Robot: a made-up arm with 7 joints.
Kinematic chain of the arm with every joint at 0, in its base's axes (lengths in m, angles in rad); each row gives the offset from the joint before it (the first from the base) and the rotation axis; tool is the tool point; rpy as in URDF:
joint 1: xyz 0 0 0.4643 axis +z
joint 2: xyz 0 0 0 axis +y
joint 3: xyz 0 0 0.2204 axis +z
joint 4: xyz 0.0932 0 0 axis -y
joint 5: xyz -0.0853 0 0.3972 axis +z
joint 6: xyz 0 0 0 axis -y
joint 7: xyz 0.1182 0 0 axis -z
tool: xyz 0 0 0 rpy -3.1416 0 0
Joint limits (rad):
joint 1: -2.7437..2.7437
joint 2: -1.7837..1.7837
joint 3: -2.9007..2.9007
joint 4: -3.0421..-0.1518
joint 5: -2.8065..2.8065
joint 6: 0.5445..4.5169
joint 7: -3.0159..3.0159
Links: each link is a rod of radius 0.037 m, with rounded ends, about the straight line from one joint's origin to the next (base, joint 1, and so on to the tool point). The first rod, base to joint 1, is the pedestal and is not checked.
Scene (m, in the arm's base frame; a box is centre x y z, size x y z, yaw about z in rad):
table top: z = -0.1
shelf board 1: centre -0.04 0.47 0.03 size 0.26 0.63 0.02 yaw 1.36
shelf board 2: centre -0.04 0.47 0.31 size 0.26 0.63 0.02 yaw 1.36
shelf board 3: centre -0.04 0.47 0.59 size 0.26 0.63 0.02 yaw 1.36
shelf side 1: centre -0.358 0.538 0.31 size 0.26 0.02 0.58 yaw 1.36
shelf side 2: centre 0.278 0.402 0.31 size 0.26 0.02 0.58 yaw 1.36
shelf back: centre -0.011 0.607 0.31 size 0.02 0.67 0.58 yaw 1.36
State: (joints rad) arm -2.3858 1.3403 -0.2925 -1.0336 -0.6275 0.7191 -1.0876
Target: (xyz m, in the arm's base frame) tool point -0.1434 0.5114 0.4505
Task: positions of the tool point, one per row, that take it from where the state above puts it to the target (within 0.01 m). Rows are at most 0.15 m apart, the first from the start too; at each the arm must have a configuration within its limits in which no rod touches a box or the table.
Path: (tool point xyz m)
1: -0.5013 -0.1577 0.0733
2: -0.4645 -0.0525 0.0683
3: -0.4313 0.0490 0.1079
4: -0.3951 0.1332 0.1820
5: -0.3481 0.1925 0.2754
6: -0.2843 0.2256 0.3705
7: -0.2022 0.2365 0.4505
8: -0.2119 0.3015 0.4516
9: -0.2068 0.3721 0.4538
10: -0.1844 0.4438 0.4545
11: -0.1434 0.5114 0.4505

